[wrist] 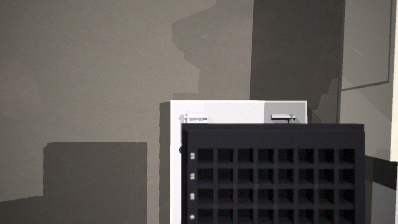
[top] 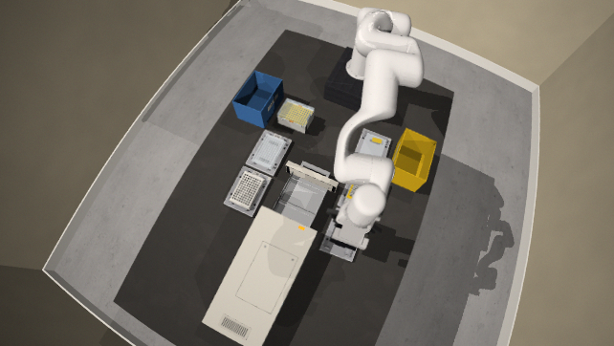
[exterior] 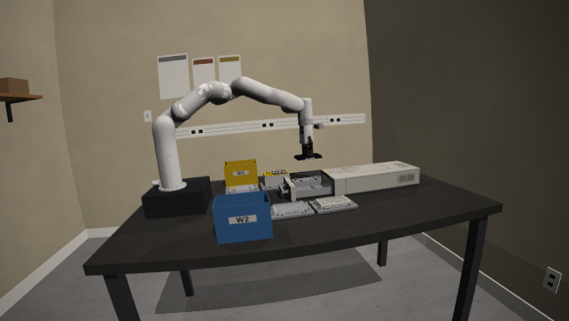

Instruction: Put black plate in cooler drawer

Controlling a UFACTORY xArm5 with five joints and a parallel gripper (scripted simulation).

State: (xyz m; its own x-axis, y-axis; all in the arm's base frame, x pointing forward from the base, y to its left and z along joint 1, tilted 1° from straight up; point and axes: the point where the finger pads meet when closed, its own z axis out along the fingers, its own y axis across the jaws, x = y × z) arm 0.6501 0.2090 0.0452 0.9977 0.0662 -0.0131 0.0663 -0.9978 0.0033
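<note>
Now: hand 19 cm to the left of the drawer, 11 cm above it and 4 cm past it. From my hand the other things lie so: cooler CD: 19 cm to the right, 12 cm ahead, 11 cm below; black plate: 1 cm below; work nest N1: 15 cm below.
</note>
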